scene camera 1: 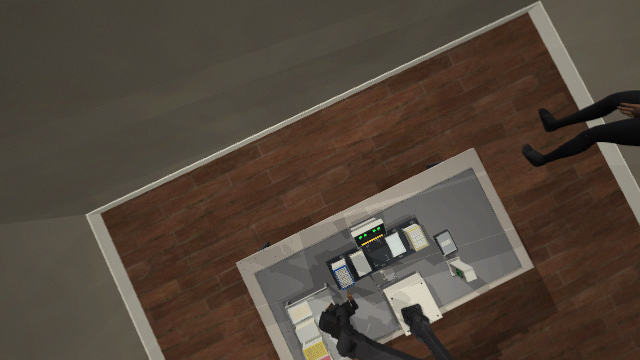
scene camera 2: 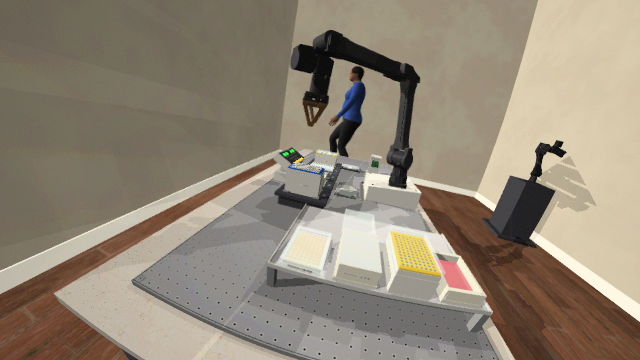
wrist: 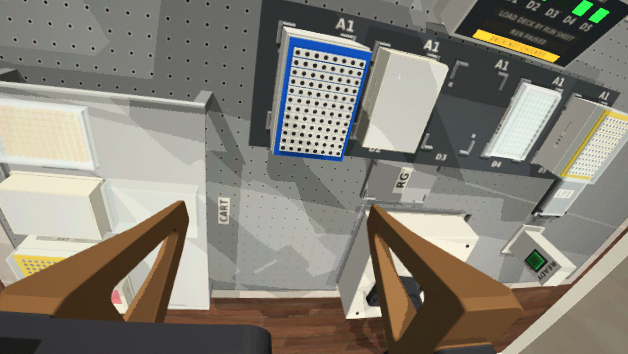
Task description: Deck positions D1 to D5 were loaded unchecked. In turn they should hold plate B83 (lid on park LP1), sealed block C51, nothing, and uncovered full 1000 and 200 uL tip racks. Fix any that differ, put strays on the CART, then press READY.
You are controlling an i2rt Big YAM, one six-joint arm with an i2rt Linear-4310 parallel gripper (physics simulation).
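Seen in the pictures: gripper, between the fingertips: (scene camera 1: 340, 298) (scene camera 2: 312, 124) (wrist: 279, 212); arm's base, origin of its link: (scene camera 1: 412, 313) (scene camera 2: 397, 184).
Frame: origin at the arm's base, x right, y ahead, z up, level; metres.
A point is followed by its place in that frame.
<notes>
My gripper (scene camera 1: 341, 301) @[y 0.340, x -0.382, z 0.229 m] (scene camera 2: 312, 121) @[y 0.340, x -0.382, z 0.229 m] (wrist: 279, 212) @[y 0.340, x -0.382, z 0.229 m] is open and empty, high above the bench between cart and deck. In the wrist view, D1 holds a blue-rimmed tip rack (scene camera 1: 343, 276) @[y 0.364, x -0.339, z 0.068 m] (scene camera 2: 304, 182) @[y 0.340, x -0.378, z 0.023 m] (wrist: 322, 97) @[y 0.367, x -0.339, z 0.070 m]. D2 holds a pale flat-topped block (scene camera 1: 360, 263) @[y 0.383, x -0.218, z 0.014 m] (wrist: 405, 100) @[y 0.386, x -0.218, z 0.014 m]. D3 (wrist: 450, 117) @[y 0.382, x -0.106, z -0.028 m] is bare. D4 holds a clear plate (scene camera 1: 395, 244) @[y 0.420, x 0.028, z -0.016 m] (wrist: 525, 121) @[y 0.424, x 0.028, z -0.018 m]. D5 holds a yellow-rimmed tip rack (scene camera 1: 415, 236) @[y 0.454, x 0.140, z 0.043 m] (wrist: 595, 145) @[y 0.440, x 0.125, z 0.043 m] with a clear cover over its top. The cart (wrist: 145, 137) @[y 0.224, x -0.526, z -0.019 m] bears a cream-welled plate (scene camera 2: 307, 248) @[y 0.192, x -0.668, z -0.002 m] (wrist: 42, 134) @[y 0.203, x -0.646, z -0.002 m], a pale block (scene camera 2: 359, 255) @[y 0.085, x -0.663, z 0.023 m] (wrist: 50, 205) @[y 0.109, x -0.632, z 0.023 m] and a yellow rack (scene camera 2: 414, 252) @[y -0.015, x -0.639, z 0.052 m]. Block labels are unreadable.
A pink reservoir (scene camera 2: 456, 275) @[y -0.138, x -0.592, z -0.005 m] and a clear flat piece (scene camera 2: 359, 220) @[y 0.113, x -0.493, z 0.006 m] (wrist: 150, 200) @[y 0.138, x -0.506, z 0.006 m] are also on the cart. Park LP1 (scene camera 1: 446, 242) @[y 0.321, x 0.364, z -0.061 m] (wrist: 562, 195) @[y 0.312, x 0.348, z -0.061 m] and the green READY button (scene camera 1: 459, 273) @[y 0.154, x 0.344, z 0.014 m] (wrist: 536, 260) @[y 0.153, x 0.343, z 0.004 m] stand right of the arm base (scene camera 2: 392, 192) @[y 0.018, x -0.098, z -0.018 m]. The display (scene camera 1: 369, 232) @[y 0.557, x -0.119, z 0.051 m] (wrist: 540, 25) @[y 0.528, x -0.113, z 0.036 m] stands behind the deck.
</notes>
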